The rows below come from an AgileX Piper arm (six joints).
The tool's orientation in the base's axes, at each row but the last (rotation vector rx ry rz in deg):
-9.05 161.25 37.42
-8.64 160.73 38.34
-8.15 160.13 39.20
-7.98 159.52 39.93
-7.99 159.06 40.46
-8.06 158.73 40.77
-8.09 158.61 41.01
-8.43 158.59 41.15
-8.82 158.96 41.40
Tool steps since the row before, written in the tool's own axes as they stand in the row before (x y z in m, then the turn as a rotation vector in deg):
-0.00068 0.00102 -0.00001 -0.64 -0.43 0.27
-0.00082 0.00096 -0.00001 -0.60 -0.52 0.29
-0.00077 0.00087 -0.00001 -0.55 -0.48 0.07
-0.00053 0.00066 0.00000 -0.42 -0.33 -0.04
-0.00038 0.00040 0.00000 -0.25 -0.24 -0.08
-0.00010 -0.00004 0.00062 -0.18 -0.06 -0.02
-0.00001 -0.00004 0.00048 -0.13 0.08 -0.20
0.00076 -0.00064 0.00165 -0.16 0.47 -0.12
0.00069 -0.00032 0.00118 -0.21 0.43 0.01
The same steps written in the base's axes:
0.00049 0.00094 0.00061 0.74 -0.23 -0.25
0.00064 0.00088 0.00064 0.72 -0.31 -0.31
0.00060 0.00079 0.00060 0.62 -0.37 -0.12
0.00041 0.00060 0.00044 0.45 -0.30 0.00
0.00030 0.00036 0.00029 0.26 -0.24 0.03
0.00025 0.00027 -0.00051 0.18 -0.06 0.04
0.00013 0.00020 -0.00042 0.06 -0.02 0.24
-0.00022 0.00023 -0.00190 0.05 0.36 0.36
-0.00033 0.00028 -0.00134 0.13 0.39 0.25

